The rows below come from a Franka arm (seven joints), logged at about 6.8 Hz.
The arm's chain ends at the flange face. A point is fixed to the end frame.
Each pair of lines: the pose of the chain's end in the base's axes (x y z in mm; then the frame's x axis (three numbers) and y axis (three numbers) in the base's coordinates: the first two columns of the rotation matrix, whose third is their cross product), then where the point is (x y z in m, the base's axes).
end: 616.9 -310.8 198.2 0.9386 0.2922 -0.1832 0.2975 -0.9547 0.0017
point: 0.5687 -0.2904 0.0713
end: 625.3 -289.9 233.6 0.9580 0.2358 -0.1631 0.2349 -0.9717 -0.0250
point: 0.5803 -0.2625 0.1069
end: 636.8 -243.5 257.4 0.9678 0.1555 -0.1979 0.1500 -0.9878 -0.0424
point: 0.5895 -0.2109 0.1327
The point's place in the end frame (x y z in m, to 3 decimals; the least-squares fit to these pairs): -0.016 -0.034 0.132
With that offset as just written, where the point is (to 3 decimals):
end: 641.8 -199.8 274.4 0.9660 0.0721 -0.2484 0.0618 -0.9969 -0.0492
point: 0.591 -0.163 0.152
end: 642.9 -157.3 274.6 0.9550 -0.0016 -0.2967 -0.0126 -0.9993 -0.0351
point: 0.589 -0.118 0.155
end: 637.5 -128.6 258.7 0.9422 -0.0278 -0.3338 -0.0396 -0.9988 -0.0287
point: 0.580 -0.089 0.141
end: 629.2 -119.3 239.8 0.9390 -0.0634 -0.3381 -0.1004 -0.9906 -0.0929
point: 0.574 -0.069 0.125
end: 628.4 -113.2 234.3 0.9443 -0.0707 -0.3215 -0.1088 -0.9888 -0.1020
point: 0.576 -0.061 0.119
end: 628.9 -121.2 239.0 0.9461 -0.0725 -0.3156 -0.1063 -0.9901 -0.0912
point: 0.577 -0.071 0.122
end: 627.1 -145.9 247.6 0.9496 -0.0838 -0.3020 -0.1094 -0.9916 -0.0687
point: 0.577 -0.098 0.129
